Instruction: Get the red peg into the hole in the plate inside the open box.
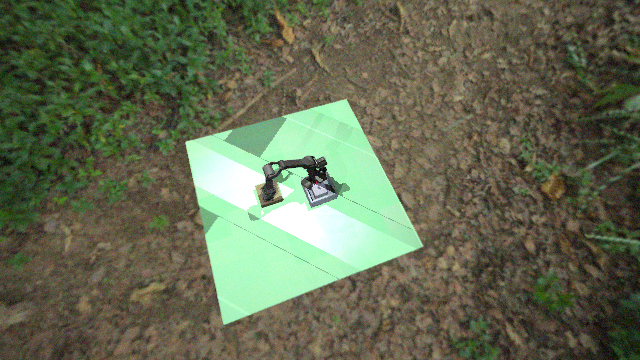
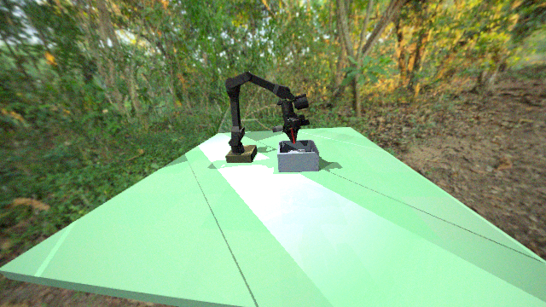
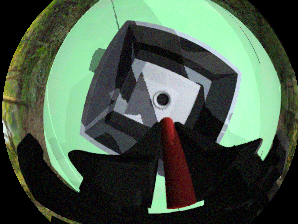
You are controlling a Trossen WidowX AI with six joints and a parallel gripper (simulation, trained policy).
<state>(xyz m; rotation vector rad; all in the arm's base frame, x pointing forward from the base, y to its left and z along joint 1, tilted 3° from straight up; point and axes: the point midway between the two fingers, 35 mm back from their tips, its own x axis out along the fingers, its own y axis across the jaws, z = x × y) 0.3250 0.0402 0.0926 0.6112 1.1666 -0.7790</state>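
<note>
Now: the red peg 10 mm behind my gripper tip, 10 mm to the left of it and 30 mm above it. Also, from my gripper tip: grey box: 20 mm ahead, 20 mm to the right, 80 mm below; pale plate: 20 mm ahead, 20 mm to the right, 60 mm below.
</note>
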